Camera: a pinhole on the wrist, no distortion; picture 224 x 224 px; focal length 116.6 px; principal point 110.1 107.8 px. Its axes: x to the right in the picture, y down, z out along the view. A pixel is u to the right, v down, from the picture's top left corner.
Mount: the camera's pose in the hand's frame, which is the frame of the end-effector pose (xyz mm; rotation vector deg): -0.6 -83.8 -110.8 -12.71 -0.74 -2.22
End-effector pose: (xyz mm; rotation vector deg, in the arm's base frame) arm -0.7 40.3 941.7 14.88 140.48 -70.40
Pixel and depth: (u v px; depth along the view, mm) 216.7 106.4 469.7
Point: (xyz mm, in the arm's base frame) -296.2 -248.4 572.9
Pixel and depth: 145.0 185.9 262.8
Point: -1.3 38.8 744.4
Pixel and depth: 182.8 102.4 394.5
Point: -155.8 -201.4 705.4
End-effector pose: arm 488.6 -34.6 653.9 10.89 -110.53 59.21
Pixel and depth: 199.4 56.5 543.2
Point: 55.4 -412.6 977.0
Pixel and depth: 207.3 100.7 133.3
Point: 444.6 -65.2 772.0
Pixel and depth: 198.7 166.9 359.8
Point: 115.4 -7.0 725.2
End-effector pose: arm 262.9 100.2 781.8 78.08 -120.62 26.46
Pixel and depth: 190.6 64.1 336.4
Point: 251.9 -259.0 729.2
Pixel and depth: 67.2 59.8 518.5
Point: 356.4 -77.5 309.8
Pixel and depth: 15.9 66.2 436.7
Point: 392.1 107.6 282.9
